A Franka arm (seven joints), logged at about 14 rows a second.
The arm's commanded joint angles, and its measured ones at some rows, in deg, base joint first. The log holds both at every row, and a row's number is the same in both.
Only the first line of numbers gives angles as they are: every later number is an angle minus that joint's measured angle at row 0.
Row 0, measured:
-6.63, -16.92, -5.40, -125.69, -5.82, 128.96, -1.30
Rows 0 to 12, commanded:
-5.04, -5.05, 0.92, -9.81, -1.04, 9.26, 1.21
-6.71, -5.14, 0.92, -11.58, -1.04, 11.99, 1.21
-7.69, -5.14, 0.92, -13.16, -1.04, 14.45, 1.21
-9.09, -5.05, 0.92, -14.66, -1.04, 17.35, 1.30
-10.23, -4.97, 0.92, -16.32, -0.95, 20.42, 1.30
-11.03, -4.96, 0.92, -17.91, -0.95, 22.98, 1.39
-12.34, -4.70, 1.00, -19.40, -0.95, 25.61, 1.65
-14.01, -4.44, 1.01, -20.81, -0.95, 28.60, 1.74
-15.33, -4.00, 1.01, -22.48, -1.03, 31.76, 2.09
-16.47, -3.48, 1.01, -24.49, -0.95, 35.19, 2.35
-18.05, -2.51, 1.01, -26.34, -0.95, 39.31, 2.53
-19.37, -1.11, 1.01, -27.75, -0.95, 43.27, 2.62
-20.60, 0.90, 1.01, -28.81, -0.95, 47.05, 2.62
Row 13, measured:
-17.59, -1.68, 0.01, -25.67, -0.03, 39.40, 0.68
